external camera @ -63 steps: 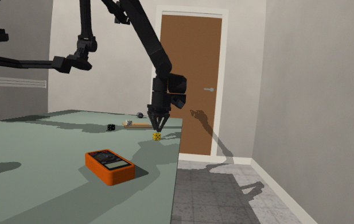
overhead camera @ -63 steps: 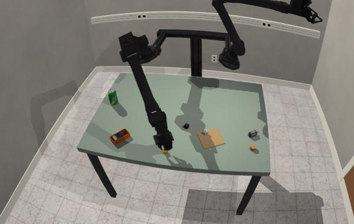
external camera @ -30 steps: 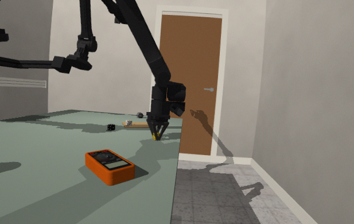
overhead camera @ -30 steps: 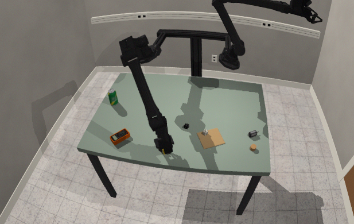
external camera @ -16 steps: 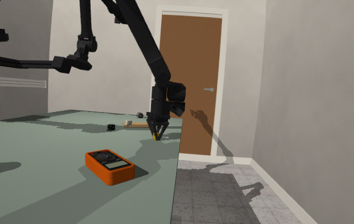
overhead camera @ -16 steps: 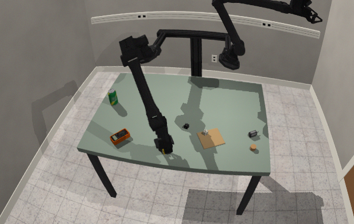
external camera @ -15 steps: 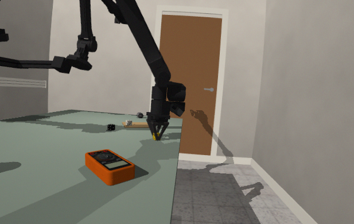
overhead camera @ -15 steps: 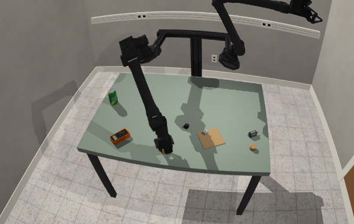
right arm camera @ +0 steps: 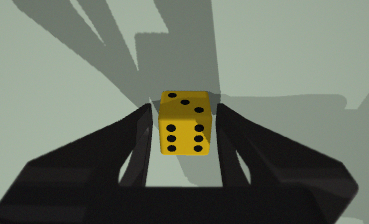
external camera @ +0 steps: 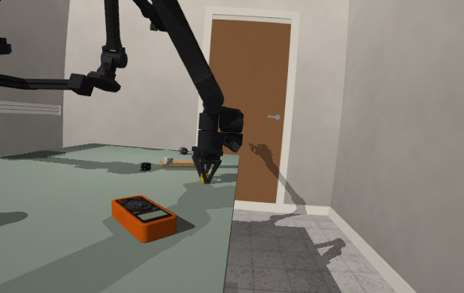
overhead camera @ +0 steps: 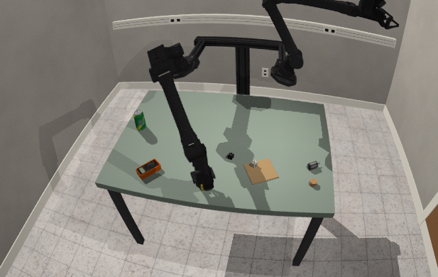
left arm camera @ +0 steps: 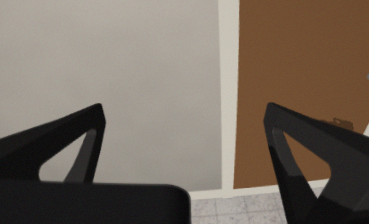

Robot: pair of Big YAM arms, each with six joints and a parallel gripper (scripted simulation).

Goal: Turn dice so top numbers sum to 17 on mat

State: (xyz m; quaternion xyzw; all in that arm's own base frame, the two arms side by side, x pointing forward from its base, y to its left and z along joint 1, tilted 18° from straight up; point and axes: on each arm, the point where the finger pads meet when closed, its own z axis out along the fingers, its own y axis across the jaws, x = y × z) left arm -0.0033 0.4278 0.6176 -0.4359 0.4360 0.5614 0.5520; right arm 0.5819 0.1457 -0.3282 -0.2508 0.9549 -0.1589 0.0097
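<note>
Now: the yellow die right at my right hand. Also, from my right hand: black die (220 mm behind, 90 mm to the left); then tan mat (260 mm to the left, 150 mm behind, 10 mm below); then white die (220 mm to the left, 180 mm behind, 10 mm above).
</note>
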